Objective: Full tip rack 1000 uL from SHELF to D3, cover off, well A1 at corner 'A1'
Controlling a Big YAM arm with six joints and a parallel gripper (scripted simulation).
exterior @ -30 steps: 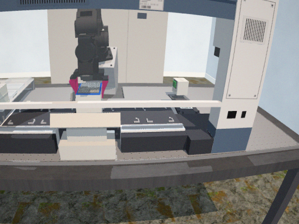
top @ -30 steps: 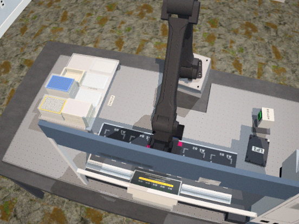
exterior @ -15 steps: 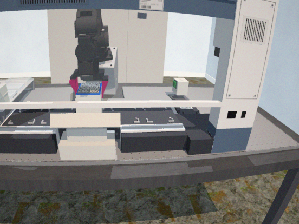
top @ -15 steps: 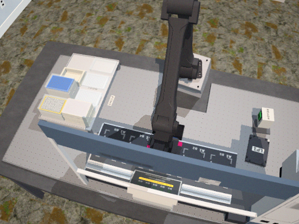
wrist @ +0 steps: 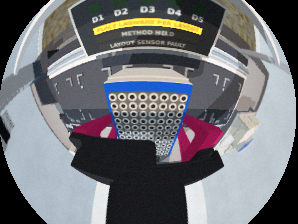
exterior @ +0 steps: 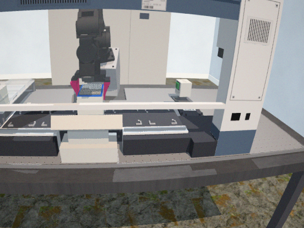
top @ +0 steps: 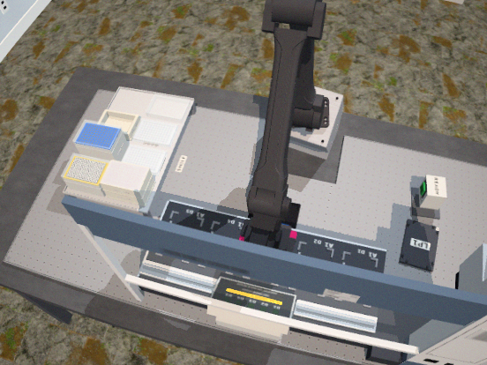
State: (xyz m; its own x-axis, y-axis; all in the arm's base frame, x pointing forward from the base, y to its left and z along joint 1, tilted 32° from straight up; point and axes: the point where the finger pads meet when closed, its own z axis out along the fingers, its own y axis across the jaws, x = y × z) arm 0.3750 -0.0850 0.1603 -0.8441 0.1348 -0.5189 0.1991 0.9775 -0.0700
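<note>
Right now my hand is 10 mm past the blue-framed tip rack. The rest, counted from my hand: pale sealed block 210 mm behind, 410 mm to the right, 10 mm below; clear flat piece 310 mm behind, 380 mm to the right, 60 mm below; blue gantry beam 190 mm ahead, 380 mm above.
</note>
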